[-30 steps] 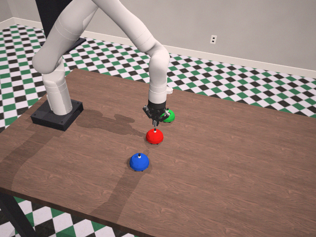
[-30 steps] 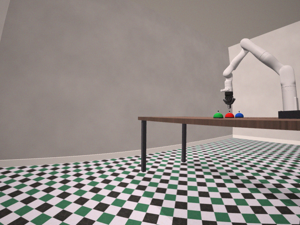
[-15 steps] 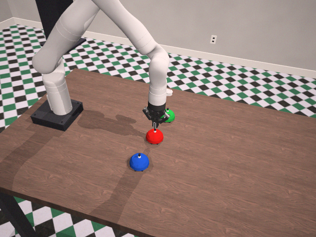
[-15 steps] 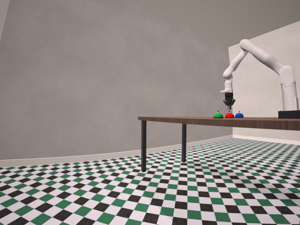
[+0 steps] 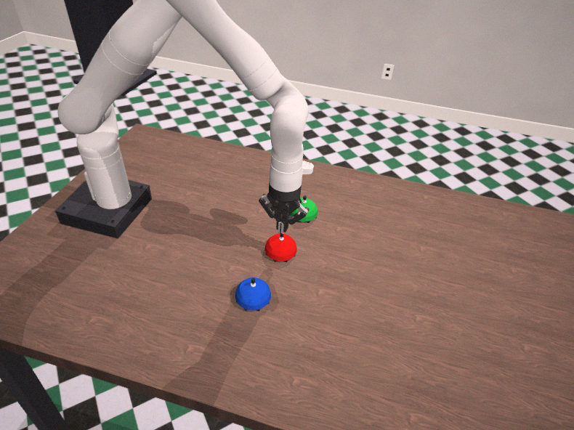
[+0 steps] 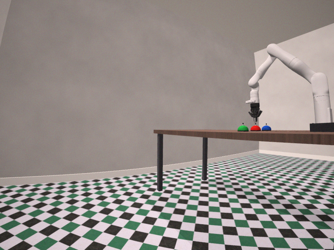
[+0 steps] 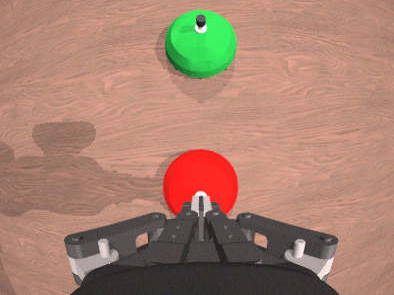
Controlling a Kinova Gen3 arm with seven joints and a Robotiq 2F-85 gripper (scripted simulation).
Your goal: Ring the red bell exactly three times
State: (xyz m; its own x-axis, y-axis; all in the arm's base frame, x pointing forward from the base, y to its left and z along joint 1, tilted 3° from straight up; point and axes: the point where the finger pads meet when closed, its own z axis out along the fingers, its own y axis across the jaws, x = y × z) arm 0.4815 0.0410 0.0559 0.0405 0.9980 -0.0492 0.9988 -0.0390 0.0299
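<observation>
The red bell lies 5 cm below my hand. Also, from my hand: green bell: 16 cm to the left, 5 cm below, 1 cm ahead; blue bell: 16 cm to the right, 5 cm below, 1 cm behind.
</observation>
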